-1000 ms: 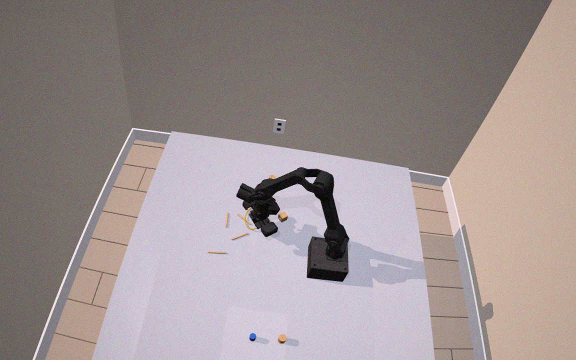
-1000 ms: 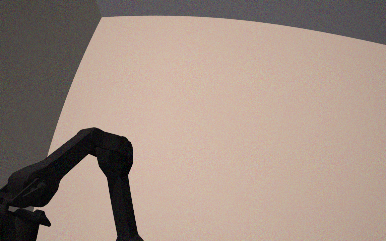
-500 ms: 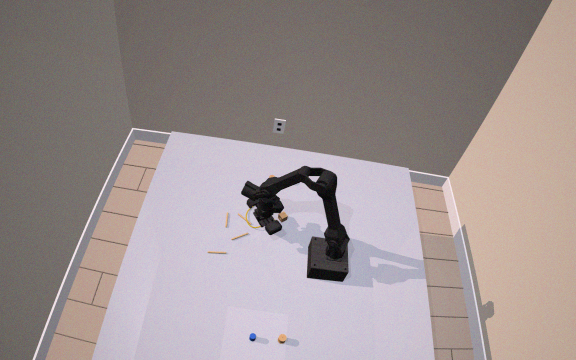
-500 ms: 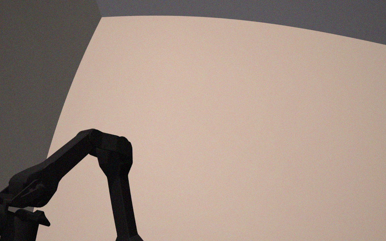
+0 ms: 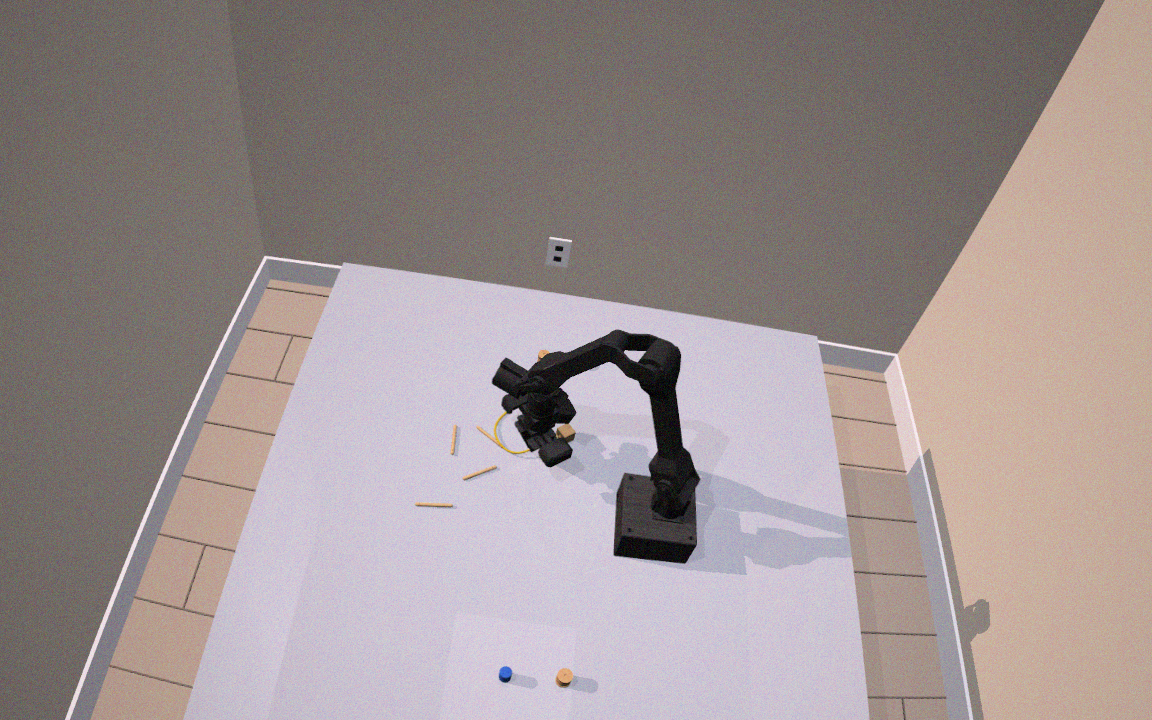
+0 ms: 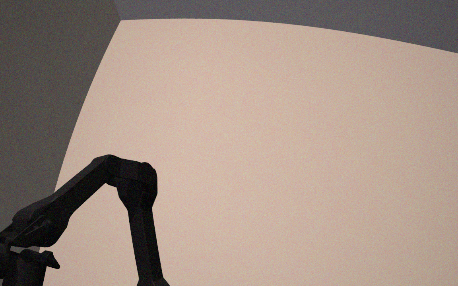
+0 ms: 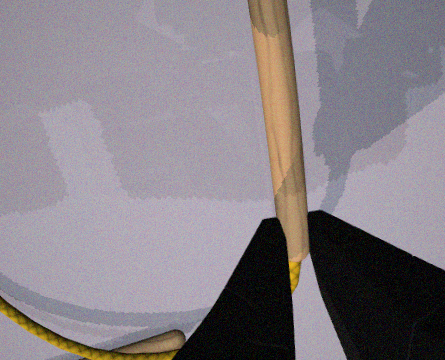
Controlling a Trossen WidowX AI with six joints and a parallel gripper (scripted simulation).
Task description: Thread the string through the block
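My gripper tip is now 7 cm past the wooden block and 5 cm to the left of it. Round my gripper tip: thin wooden stick: 1 cm behind, 1 cm to the right; blue peg: 1 cm behind, 51 cm to the left; round wooden button: 3 cm ahead, 18 cm to the right, 1 cm below.
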